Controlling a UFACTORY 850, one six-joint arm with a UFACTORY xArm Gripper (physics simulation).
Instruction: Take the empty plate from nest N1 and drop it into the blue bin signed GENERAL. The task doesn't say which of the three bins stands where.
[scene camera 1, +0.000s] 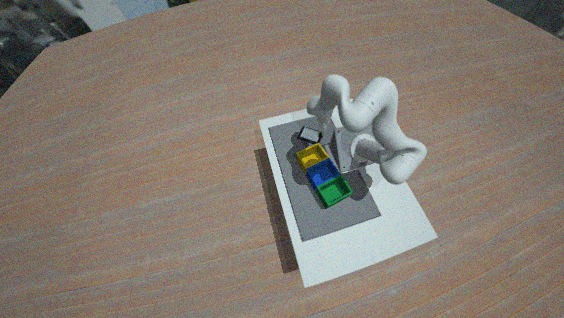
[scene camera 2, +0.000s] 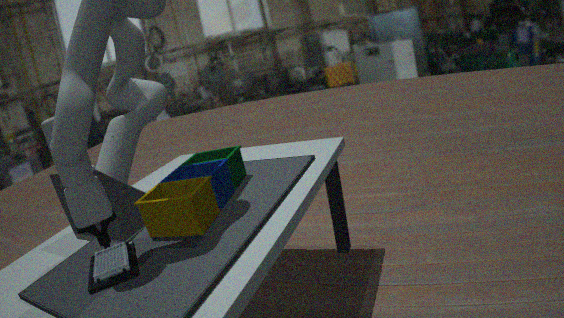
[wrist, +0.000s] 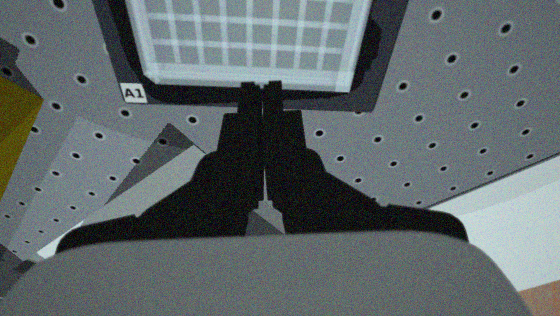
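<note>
The clear plate with a grid of wells (scene camera 1: 310, 134) (scene camera 2: 111, 261) (wrist: 250, 35) sits in a black nest (scene camera 2: 134, 260) (wrist: 190, 95), whose near left corner has a label reading A1 in the wrist view. No N1 sign is readable. My gripper (scene camera 2: 105, 245) (wrist: 264, 111) is shut, with nothing visible between the fingertips. The tips are at the plate's near edge in the wrist view; whether they touch it I cannot tell. The blue bin (scene camera 1: 322, 172) (scene camera 2: 225, 185) stands in the middle of a row of three. No GENERAL sign is readable.
The yellow bin (scene camera 1: 312, 156) (scene camera 2: 177, 215) (wrist: 12, 130) stands at the row's end nearest the nest. The green bin (scene camera 1: 335, 192) (scene camera 2: 237, 170) stands at the far end. All stand on a grey perforated board (scene camera 1: 325, 225) (wrist: 425, 150) on a white table (scene camera 1: 360, 250), beside the arm's base.
</note>
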